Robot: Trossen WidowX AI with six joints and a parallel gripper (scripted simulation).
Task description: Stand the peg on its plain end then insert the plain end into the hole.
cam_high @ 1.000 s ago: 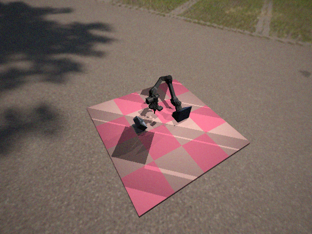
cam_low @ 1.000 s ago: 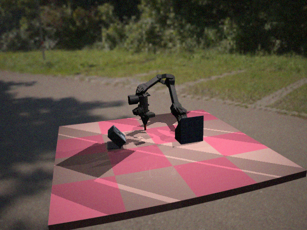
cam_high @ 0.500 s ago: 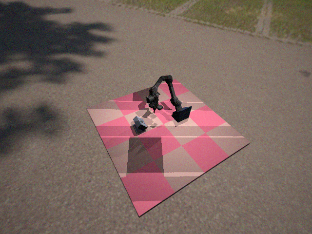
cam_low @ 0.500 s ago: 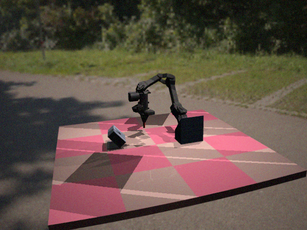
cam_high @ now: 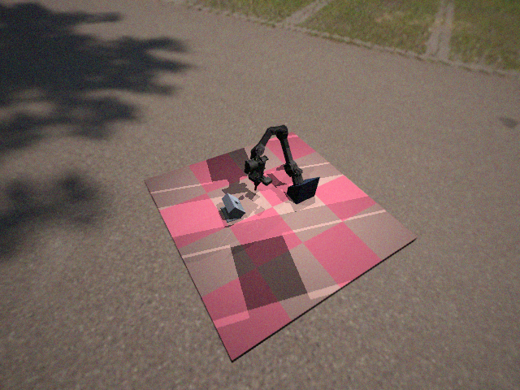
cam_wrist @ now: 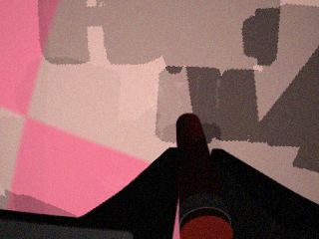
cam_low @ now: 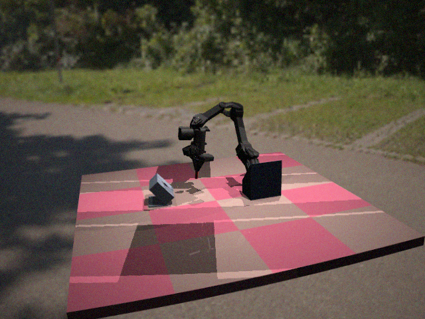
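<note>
My gripper tip is now 19 cm short of the sloped panel, 2 cm to the right of it and 5 cm above it. Also, from my gripper tip: peg: 2 cm above.
</note>
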